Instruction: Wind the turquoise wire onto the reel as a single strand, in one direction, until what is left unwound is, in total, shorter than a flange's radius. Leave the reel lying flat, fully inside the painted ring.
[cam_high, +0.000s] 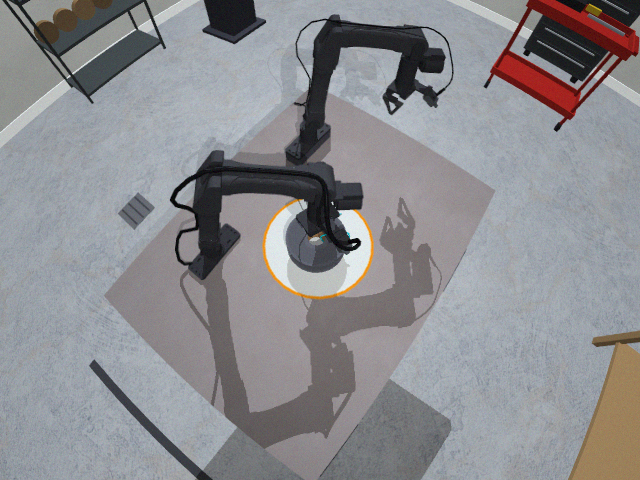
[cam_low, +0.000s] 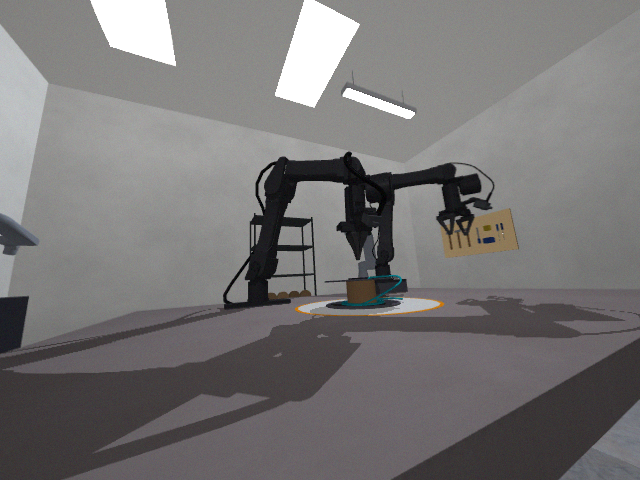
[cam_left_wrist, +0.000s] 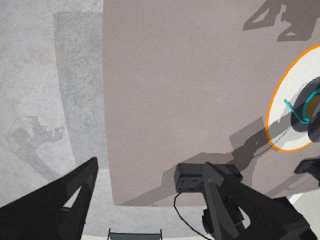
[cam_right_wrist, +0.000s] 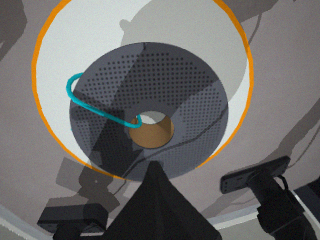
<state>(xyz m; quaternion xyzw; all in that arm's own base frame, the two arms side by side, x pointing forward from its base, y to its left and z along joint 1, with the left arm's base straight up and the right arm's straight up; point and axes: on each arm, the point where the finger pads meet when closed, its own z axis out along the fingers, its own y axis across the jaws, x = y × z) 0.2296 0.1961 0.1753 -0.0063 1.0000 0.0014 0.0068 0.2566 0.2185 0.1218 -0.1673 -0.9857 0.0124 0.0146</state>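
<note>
The reel lies 90 mm below my right hand. Round my right hand: orange painted ring (120 mm below, 10 mm to the left).
</note>
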